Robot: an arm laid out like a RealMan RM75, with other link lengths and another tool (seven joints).
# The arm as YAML. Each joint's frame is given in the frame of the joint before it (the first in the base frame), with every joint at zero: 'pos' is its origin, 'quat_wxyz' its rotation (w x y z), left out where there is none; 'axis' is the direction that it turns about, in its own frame. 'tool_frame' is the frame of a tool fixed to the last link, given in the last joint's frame.
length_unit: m
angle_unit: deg
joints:
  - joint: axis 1
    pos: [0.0, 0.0, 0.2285]
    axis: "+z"
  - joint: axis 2
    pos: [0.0, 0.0, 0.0]
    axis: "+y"
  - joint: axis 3
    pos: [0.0, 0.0, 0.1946]
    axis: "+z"
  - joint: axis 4
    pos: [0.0, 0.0, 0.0]
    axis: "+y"
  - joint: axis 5
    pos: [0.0, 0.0, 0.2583]
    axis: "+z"
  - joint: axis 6
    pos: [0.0, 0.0, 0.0]
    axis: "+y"
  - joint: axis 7
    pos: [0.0, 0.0, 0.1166]
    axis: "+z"
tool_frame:
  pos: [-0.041, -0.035, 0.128]
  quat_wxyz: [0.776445, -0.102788, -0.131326, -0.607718]
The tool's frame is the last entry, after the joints.
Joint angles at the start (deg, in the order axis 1, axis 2, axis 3, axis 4, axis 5, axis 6, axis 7):
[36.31, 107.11, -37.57, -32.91, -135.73, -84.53, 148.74]
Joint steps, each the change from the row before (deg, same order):
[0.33, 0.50, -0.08, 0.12, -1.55, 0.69, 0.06]
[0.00, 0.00, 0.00, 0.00, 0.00, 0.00, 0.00]
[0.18, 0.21, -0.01, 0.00, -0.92, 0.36, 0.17]
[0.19, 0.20, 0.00, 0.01, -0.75, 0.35, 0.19]
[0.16, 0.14, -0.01, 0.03, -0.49, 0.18, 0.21]
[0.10, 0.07, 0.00, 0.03, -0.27, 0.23, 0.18]
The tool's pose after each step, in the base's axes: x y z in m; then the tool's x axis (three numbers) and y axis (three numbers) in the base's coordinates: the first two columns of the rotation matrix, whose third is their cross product. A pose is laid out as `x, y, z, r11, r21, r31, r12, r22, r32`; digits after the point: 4 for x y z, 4 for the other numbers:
0.3391, 0.4285, -0.0123, 0.9230, -0.1698, -0.3454, -0.2744, -0.9197, -0.2809
0.3391, 0.4285, -0.0123, 0.9230, -0.1698, -0.3454, -0.2744, -0.9197, -0.2809
0.3411, 0.4280, -0.0139, 0.9269, -0.1743, -0.3325, -0.2733, -0.9205, -0.2792
0.3426, 0.4279, -0.0153, 0.9298, -0.1780, -0.3222, -0.2727, -0.9210, -0.2783
0.3432, 0.4277, -0.0165, 0.9312, -0.1815, -0.3163, -0.2734, -0.9213, -0.2765
0.3438, 0.4280, -0.0169, 0.9319, -0.1839, -0.3126, -0.2747, -0.9206, -0.2776

